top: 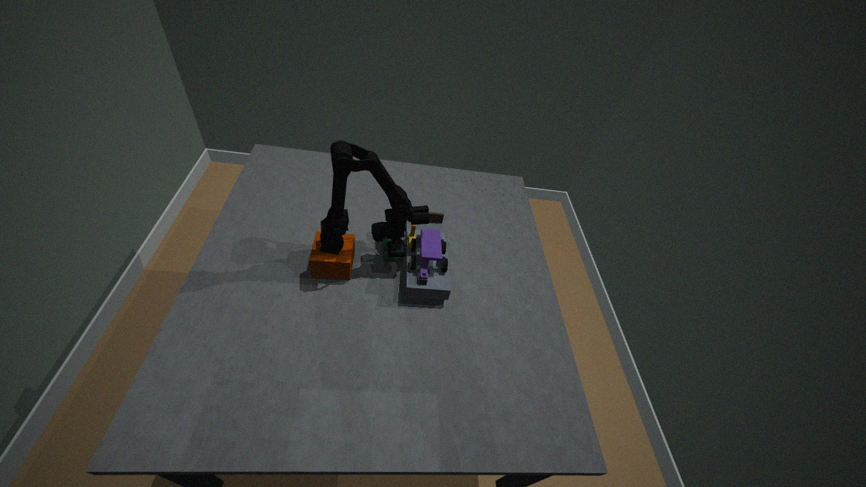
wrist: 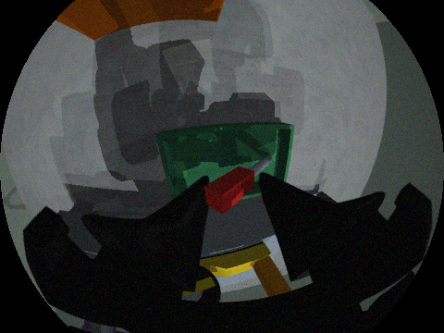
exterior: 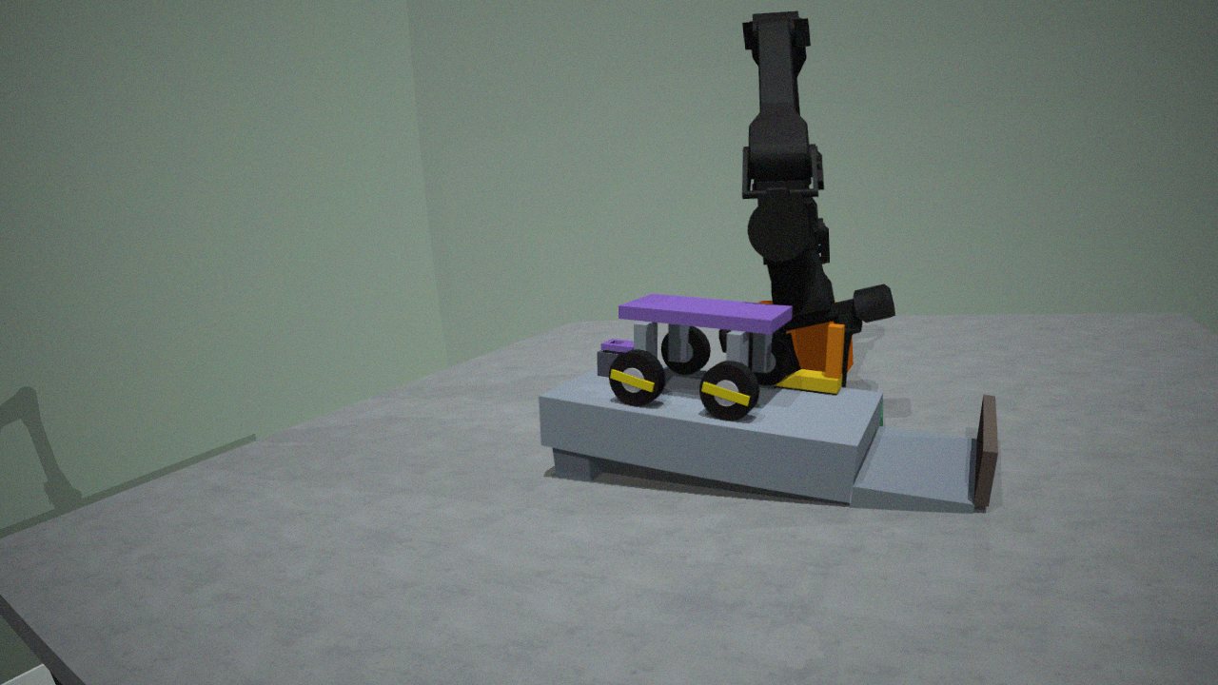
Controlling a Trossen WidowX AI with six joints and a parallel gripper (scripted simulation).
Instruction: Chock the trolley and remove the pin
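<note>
Right now the red-headed stop pin is 1 cm to the left of my gripper tip. The rest, counted from my gripper tip: green tray 4 cm below; then grey ramp 14 cm ahead, 5 cm to the right, 1 cm above; then yellow chock 7 cm ahead, 2 cm to the left, 5 cm above.
</note>
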